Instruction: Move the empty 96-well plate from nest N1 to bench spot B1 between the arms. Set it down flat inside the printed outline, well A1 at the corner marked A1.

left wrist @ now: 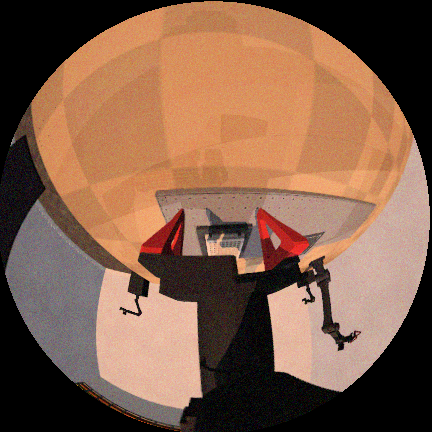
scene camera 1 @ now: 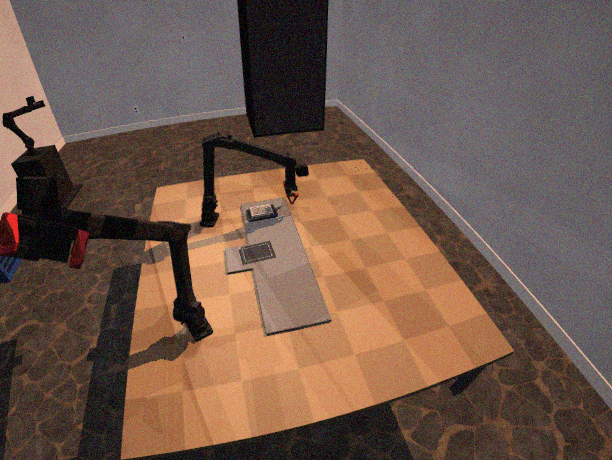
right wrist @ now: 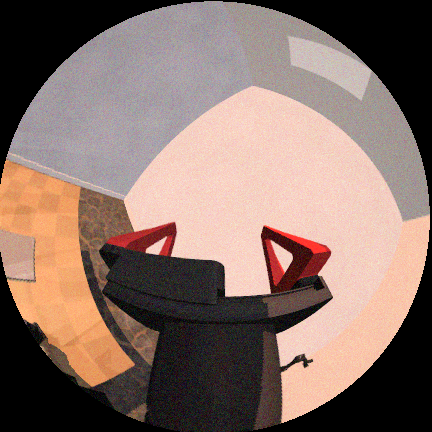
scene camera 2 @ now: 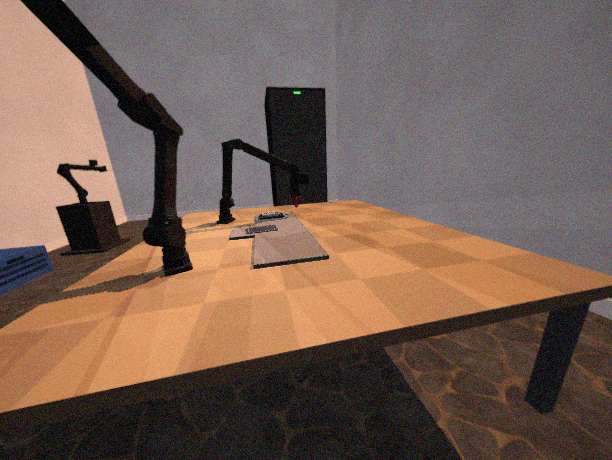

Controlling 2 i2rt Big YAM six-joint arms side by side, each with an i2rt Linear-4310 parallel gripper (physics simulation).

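Seen in the pictures: left gripper, between the fingertips: (left wrist: 221, 211) (scene camera 1: 290, 199) (scene camera 2: 295, 206); right gripper, between the fingertips: (scene camera 1: 51, 253) (right wrist: 218, 228); left arm's base, origin of its link: (scene camera 1: 209, 220) (scene camera 2: 226, 221); right arm's base, origin of its link: (left wrist: 315, 259) (scene camera 1: 199, 327) (scene camera 2: 178, 267).
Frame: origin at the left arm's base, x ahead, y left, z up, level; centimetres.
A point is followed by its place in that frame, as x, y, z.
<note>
The pale 96-well plate (scene camera 1: 262, 210) @(30.6, 7.8, 3.4) (scene camera 2: 271, 214) @(31.4, 3.8, 3.7) (left wrist: 225, 245) @(32.7, 8.5, 3.6) sits in the dark nest N1 (left wrist: 201, 235) @(33.5, 14.6, 2.5) at the far end of the grey board (scene camera 1: 290, 300) @(54.8, -52.9, 1.3) (scene camera 2: 292, 250) @(58.2, -56.6, 1.3). The dark rectangle of spot B1 (scene camera 1: 257, 252) @(34.3, -24.8, 1.5) (scene camera 2: 261, 229) @(34.5, -25.8, 1.5) lies nearer the scene cameras, with nothing on it; its A1 mark is too small to read. My left gripper (scene camera 1: 293, 199) @(46.1, 15.5, 7.0) (scene camera 2: 296, 202) @(46.1, 15.5, 7.0) (left wrist: 221, 211) @(46.1, 15.5, 7.0) is open and empty, pointing down above the table, to the right of the plate in scene camera 1. Its body hides the plate's lower edge in the left wrist view. My right gripper (scene camera 1: 44, 245) @(29.3, -112.5, 85.1) (right wrist: 218, 228) @(29.3, -112.5, 85.1) is open and empty, raised away from the board.
The wooden table (scene camera 1: 400, 300) @(104.0, -48.0, 0.0) (scene camera 2: 425, 260) @(106.4, -61.7, 0.0) carries the board and both arm bases. A tall black cabinet (scene camera 1: 285, 65) (scene camera 2: 299, 145) stands behind it. Another small arm stands on a dark pedestal (scene camera 2: 90, 227) at the left. A blue object (scene camera 2: 22, 267) shows at the left edge of scene camera 2.
</note>
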